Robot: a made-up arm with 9 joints.
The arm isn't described. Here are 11 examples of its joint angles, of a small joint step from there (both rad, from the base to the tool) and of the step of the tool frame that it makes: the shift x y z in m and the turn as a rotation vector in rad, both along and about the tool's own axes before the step.
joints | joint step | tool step
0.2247 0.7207 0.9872 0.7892 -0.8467 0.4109 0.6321 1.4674 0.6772 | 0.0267 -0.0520 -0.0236 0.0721 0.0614 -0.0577 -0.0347 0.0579 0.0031 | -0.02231 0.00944 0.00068 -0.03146 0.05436 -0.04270
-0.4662 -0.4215 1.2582 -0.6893 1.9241 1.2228 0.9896 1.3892 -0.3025 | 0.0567 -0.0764 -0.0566 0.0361 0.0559 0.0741 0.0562 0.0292 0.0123 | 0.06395 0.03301 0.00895 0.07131 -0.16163 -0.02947
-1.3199 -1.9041 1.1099 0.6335 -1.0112 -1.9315 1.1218 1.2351 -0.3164 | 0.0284 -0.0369 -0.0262 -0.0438 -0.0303 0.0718 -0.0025 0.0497 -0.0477 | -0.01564 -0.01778 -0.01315 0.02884 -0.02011 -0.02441
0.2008 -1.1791 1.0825 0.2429 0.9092 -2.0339 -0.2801 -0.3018 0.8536 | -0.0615 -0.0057 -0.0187 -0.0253 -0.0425 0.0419 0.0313 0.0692 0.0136 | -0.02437 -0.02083 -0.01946 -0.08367 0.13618 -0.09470
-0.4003 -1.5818 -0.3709 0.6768 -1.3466 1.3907 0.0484 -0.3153 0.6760 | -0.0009 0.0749 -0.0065 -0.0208 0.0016 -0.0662 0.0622 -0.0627 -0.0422 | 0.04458 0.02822 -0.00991 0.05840 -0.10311 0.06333
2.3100 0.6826 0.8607 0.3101 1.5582 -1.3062 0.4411 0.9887 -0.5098 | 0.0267 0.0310 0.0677 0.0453 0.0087 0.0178 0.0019 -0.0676 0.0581 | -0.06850 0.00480 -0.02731 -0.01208 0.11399 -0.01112
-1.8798 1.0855 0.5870 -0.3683 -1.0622 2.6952 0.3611 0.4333 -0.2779 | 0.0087 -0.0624 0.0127 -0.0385 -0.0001 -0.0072 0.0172 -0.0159 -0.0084 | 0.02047 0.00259 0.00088 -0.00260 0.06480 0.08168
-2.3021 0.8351 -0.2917 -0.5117 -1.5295 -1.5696 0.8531 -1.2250 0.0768 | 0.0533 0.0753 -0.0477 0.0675 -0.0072 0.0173 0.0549 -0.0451 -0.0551 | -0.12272 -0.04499 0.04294 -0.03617 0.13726 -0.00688
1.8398 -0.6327 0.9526 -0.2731 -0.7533 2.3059 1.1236 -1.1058 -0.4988 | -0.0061 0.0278 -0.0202 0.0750 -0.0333 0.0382 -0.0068 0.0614 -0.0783 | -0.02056 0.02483 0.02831 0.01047 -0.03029 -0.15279
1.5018 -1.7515 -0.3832 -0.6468 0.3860 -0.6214 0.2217 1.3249 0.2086 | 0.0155 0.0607 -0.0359 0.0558 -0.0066 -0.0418 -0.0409 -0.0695 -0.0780 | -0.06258 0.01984 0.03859 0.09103 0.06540 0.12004
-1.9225 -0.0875 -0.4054 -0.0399 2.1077 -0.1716 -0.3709 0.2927 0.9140 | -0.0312 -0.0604 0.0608 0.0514 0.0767 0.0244 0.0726 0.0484 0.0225 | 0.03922 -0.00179 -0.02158 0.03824 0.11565 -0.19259
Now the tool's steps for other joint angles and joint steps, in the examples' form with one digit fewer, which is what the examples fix.
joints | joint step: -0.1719 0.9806 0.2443 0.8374 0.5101 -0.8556 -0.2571 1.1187 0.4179 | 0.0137 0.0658 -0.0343 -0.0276 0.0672 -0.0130 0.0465 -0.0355 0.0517
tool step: -0.0417 0.0139 -0.0203 -0.0297 0.0215 0.0746
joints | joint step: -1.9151 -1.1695 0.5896 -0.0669 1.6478 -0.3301 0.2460 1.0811 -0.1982 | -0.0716 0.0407 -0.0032 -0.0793 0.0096 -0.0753 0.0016 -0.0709 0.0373
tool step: 0.0326 -0.0042 0.0107 -0.0772 -0.0211 0.1879
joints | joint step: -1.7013 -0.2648 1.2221 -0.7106 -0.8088 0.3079 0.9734 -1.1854 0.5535 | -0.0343 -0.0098 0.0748 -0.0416 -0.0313 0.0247 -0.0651 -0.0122 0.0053
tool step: -0.0489 0.0413 0.0502 0.0990 0.0548 0.0415
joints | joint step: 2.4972 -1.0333 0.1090 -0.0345 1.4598 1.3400 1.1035 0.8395 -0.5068 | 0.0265 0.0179 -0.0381 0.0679 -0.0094 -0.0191 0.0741 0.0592 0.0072
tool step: 0.0126 0.0003 0.0345 -0.0480 -0.0361 -0.0200
